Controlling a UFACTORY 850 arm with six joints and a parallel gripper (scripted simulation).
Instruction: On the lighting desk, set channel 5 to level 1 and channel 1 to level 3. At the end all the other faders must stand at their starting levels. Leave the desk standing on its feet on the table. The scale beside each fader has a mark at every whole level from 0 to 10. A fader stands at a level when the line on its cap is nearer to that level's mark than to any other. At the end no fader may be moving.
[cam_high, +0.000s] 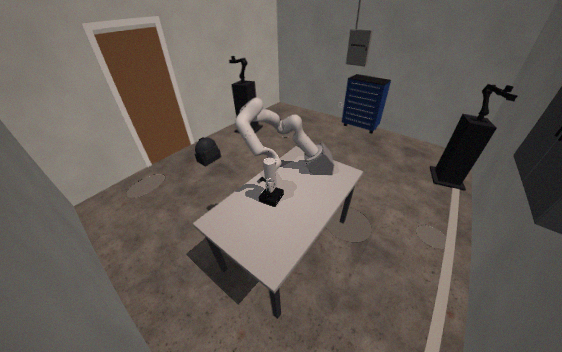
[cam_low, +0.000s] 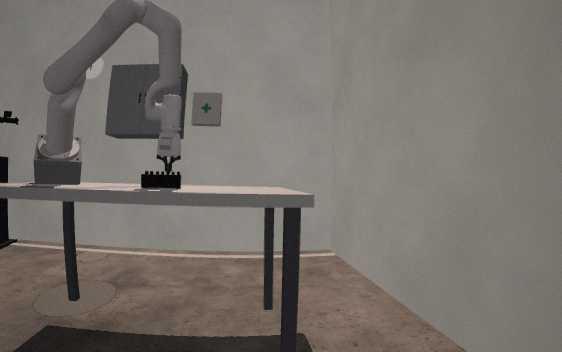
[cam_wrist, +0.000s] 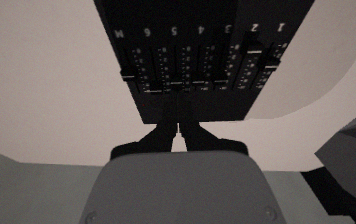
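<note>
Right now the channel 5 fader cap is 3 cm to the right of my hand and 2 cm below it. Also, from my hand: channel 2 fader cap: 7 cm behind, 5 cm to the right, 2 cm below; then channel 1 fader cap: 9 cm behind, 4 cm to the right, 2 cm below.
</note>
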